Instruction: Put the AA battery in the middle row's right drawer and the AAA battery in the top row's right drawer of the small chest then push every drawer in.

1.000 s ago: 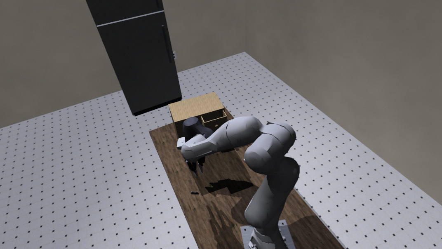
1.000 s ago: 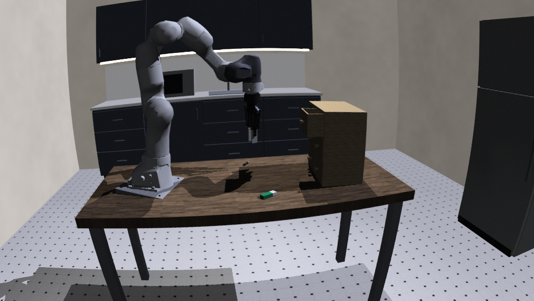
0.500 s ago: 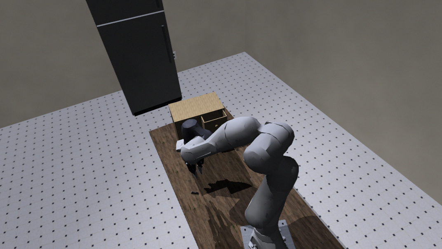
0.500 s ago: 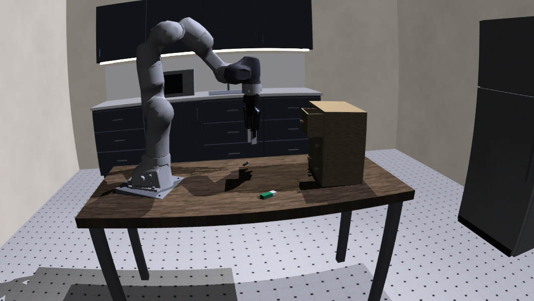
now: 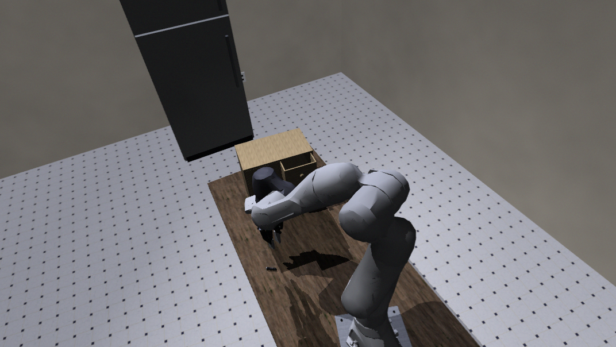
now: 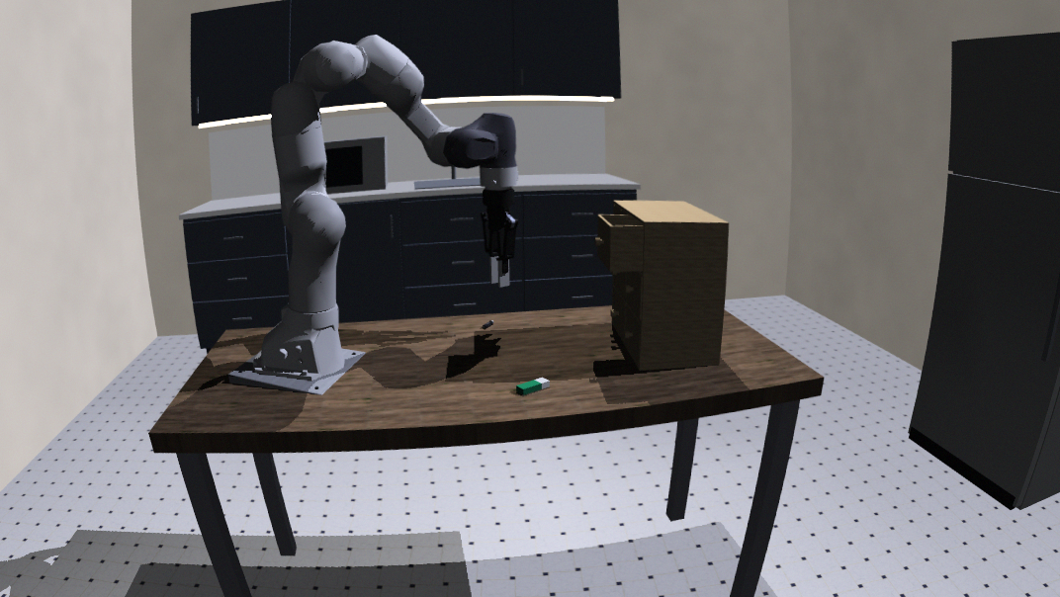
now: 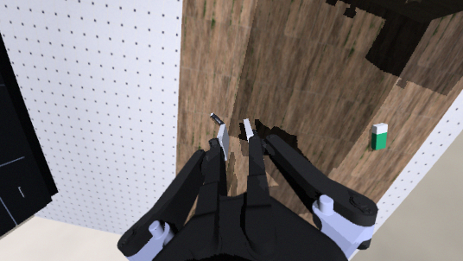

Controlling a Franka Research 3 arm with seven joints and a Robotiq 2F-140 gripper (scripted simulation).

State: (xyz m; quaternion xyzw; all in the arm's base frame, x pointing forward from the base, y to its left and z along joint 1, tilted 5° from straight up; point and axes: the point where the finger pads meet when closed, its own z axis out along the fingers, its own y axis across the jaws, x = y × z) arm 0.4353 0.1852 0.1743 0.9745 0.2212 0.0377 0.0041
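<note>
The dark battery is 15 cm below my hand, 5 cm to the left of it and 3 cm behind it. Round my hand: blue battery: 39 cm ahead, 22 cm to the right, 3 cm below.
</note>
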